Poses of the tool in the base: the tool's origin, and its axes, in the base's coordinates. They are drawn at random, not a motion.
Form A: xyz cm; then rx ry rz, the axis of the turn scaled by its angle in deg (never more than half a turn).
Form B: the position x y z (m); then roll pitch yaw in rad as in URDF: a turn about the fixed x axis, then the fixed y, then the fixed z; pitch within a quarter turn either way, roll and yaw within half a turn. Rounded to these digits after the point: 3 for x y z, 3 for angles.
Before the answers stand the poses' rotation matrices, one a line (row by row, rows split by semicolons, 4 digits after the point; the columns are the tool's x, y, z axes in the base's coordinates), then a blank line. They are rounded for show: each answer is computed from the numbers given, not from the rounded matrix.
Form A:
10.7 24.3 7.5 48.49 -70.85 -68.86
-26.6 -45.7 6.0 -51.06 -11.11 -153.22
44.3 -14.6 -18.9 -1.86 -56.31 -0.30
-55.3 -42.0 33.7 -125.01 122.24 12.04
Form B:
-0.0823 0.2068 -0.9749; -0.9686 0.2136 0.1271; 0.2345 0.9548 0.1828
-0.7564 0.3365 0.5609; -0.2521 -0.9413 0.2248; 0.6036 0.0286 0.7968
0.5547 0.0191 -0.8318; 0.0103 0.9995 0.0299; 0.8320 -0.0251 0.5543
0.0193 -0.9990 -0.0402; -0.9876 -0.0253 0.1546; -0.1555 0.0367 -0.9872

0.107 0.243 0.075 1.382 -0.237 -1.656
-0.266 -0.457 0.060 0.036 -0.648 -2.820
0.443 -0.146 -0.189 -0.045 -0.983 0.019
-0.553 -0.420 0.337 3.104 0.156 -1.551

